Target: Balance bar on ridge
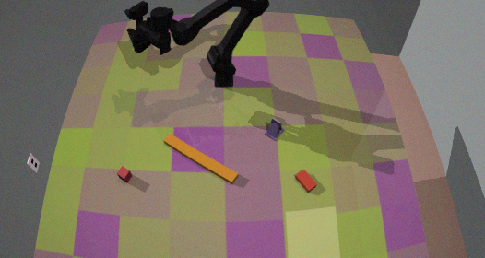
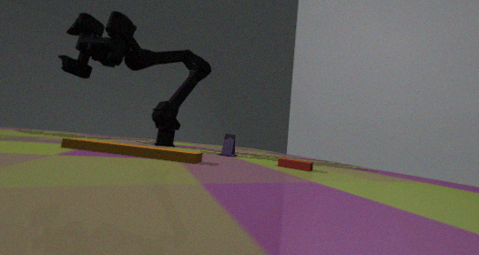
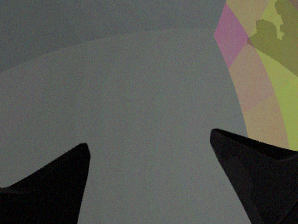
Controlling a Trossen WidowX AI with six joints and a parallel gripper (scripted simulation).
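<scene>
Now: gripper tip 36 cm short of the bar, 28 cm above it and 26 cm to the right of it. Round my gripper tip: small red cube 43 cm ahead, 27 cm below, 2 cm to the left; then flat red block 57 cm to the left, 45 cm ahead, 28 cm below.
</scene>
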